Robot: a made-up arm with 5 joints. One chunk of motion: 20 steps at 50 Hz.
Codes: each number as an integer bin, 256 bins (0 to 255) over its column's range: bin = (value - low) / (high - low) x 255, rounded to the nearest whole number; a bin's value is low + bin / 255 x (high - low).
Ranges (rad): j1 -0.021..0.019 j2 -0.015..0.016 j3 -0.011..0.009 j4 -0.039..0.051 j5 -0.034..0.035
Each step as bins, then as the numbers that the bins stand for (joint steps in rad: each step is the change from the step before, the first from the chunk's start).
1 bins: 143 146 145 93 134
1 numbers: 0.00143 0.00275 0.00037 -0.00618 0.00226
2 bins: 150 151 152 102 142
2 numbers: 0.00253 0.00336 0.00092 -0.00300 0.00442
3 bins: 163 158 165 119 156
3 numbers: 0.00457 0.00421 0.00194 0.00300 0.00821
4 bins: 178 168 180 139 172
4 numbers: 0.00692 0.00542 0.00312 0.01006 0.01254
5 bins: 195 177 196 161 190
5 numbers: 0.00959 0.00652 0.00437 0.01782 0.01741
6 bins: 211 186 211 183 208
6 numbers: 0.01210 0.00761 0.00555 0.02559 0.02228
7 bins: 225 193 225 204 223
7 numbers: 0.01429 0.00846 0.00665 0.03300 0.02634
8 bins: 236 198 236 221 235
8 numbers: 0.01602 0.00907 0.00751 0.03900 0.02959
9 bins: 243 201 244 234 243
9 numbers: 0.01712 0.00944 0.00814 0.04359 0.03175
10 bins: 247 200 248 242 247
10 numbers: 0.01775 0.00931 0.00845 0.04641 0.03284
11 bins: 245 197 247 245 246
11 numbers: 0.01743 0.00895 0.00837 0.04747 0.03256
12 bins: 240 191 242 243 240
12 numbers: 0.01665 0.00822 0.00798 0.04676 0.03094
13 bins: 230 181 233 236 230
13 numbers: 0.01508 0.00700 0.00727 0.04429 0.02824
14 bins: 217 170 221 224 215
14 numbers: 0.01304 0.00567 0.00633 0.04006 0.02418
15 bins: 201 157 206 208 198
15 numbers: 0.01053 0.00409 0.00516 0.03441 0.01958
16 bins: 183 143 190 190 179
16 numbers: 0.00771 0.00238 0.00390 0.02806 0.01444
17 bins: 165 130 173 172 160
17 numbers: 0.00488 0.00080 0.00257 0.02171 0.00929
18 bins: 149 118 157 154 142
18 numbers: 0.00237 -0.00065 0.00131 0.01535 0.00442
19 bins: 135 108 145 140 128
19 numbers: 0.00018 -0.00187 0.00037 0.01041 0.00064
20 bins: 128 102 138 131 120
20 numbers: -0.00092 -0.00260 -0.00018 0.00724 -0.00153
